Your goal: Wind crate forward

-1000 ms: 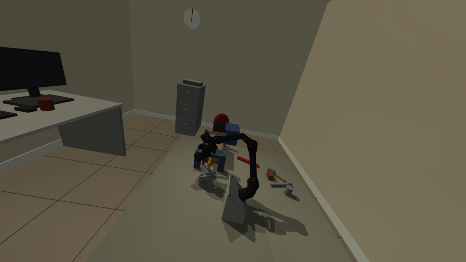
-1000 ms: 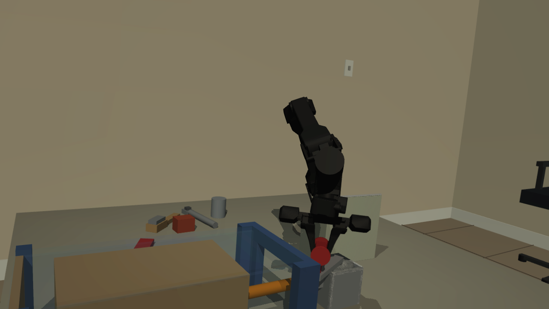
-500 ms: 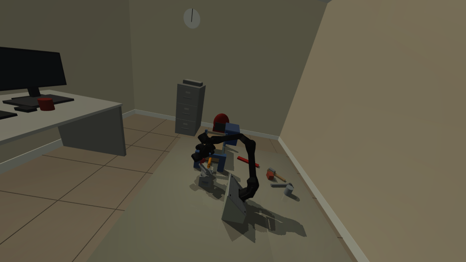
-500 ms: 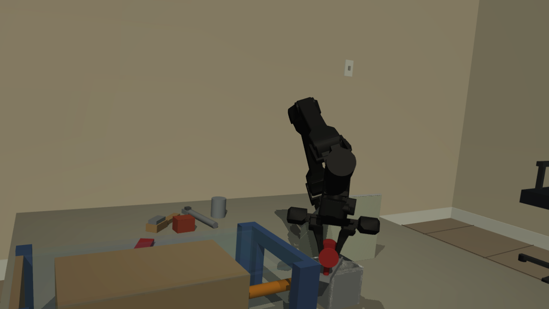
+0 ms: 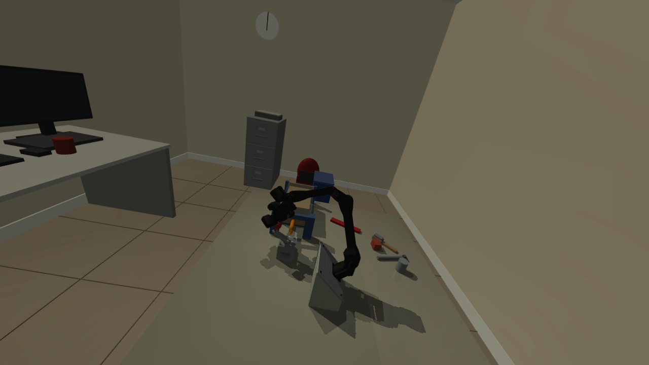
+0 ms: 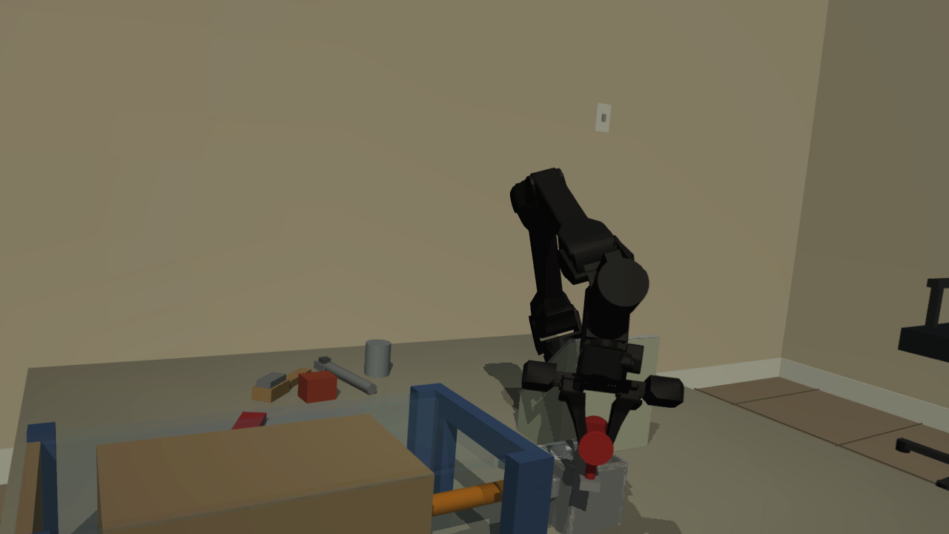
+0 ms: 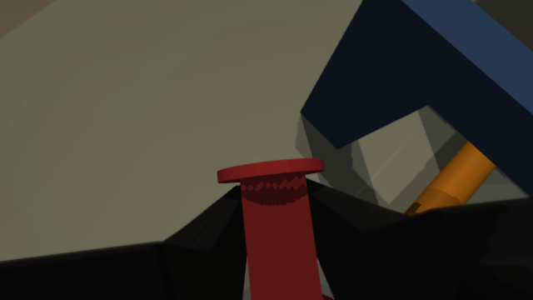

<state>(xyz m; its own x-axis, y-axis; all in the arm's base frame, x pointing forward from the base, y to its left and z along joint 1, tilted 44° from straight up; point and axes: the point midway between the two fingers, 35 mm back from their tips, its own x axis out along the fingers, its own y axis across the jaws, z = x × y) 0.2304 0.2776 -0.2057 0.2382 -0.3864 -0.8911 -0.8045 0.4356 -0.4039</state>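
Right now the winch handle is 30 mm behind my gripper tip, 50 mm to the right of it and 30 mm below it. Also, from my gripper tip: clear-panelled cubby: 340 mm ahead, 90 mm to the right, 20 mm below; grey winch: 80 mm behind, 110 mm to the right, 100 mm below; red knob: 10 mm behind, 10 mm to the right.
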